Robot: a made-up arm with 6 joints. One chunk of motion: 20 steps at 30 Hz.
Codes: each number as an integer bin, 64 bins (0 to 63) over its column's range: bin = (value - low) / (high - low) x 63, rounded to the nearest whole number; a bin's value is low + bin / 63 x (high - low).
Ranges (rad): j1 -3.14..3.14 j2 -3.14..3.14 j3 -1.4..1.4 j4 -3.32..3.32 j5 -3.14..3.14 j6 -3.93..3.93
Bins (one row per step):
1: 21 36 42 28 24 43
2: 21 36 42 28 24 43
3: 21 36 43 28 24 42
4: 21 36 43 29 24 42
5: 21 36 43 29 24 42
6: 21 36 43 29 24 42
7: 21 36 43 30 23 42
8: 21 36 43 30 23 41
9: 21 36 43 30 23 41
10: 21 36 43 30 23 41
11: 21 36 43 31 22 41
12: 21 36 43 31 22 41
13: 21 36 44 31 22 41
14: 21 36 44 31 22 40
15: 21 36 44 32 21 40
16: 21 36 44 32 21 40
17: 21 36 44 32 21 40
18: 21 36 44 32 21 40
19: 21 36 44 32 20 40
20: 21 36 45 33 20 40
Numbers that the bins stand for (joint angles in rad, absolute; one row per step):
1: -1.0467 0.4486 0.4667 -0.3689 -0.7476 1.4348
2: -1.0467 0.4486 0.4667 -0.3689 -0.7476 1.4348
3: -1.0467 0.4486 0.5111 -0.3689 -0.7476 1.3100
4: -1.0467 0.4486 0.5111 -0.2635 -0.7476 1.3100
5: -1.0467 0.4486 0.5111 -0.2635 -0.7476 1.3100
6: -1.0467 0.4486 0.5111 -0.2635 -0.7476 1.3100
7: -1.0467 0.4486 0.5111 -0.1581 -0.8473 1.3100
8: -1.0467 0.4486 0.5111 -0.1581 -0.8473 1.1852
9: -1.0467 0.4486 0.5111 -0.1581 -0.8473 1.1852
10: -1.0467 0.4486 0.5111 -0.1581 -0.8473 1.1852
11: -1.0467 0.4486 0.5111 -0.0527 -0.9470 1.1852
12: -1.0467 0.4486 0.5111 -0.0527 -0.9470 1.1852
13: -1.0467 0.4486 0.5556 -0.0527 -0.9470 1.1852
14: -1.0467 0.4486 0.5556 -0.0527 -0.9470 1.0605
15: -1.0467 0.4486 0.5556 0.0527 -1.0467 1.0605
16: -1.0467 0.4486 0.5556 0.0527 -1.0467 1.0605
17: -1.0467 0.4486 0.5556 0.0527 -1.0467 1.0605
18: -1.0467 0.4486 0.5556 0.0527 -1.0467 1.0605
19: -1.0467 0.4486 0.5556 0.0527 -1.1463 1.0605
20: -1.0467 0.4486 0.6000 0.1581 -1.1463 1.0605

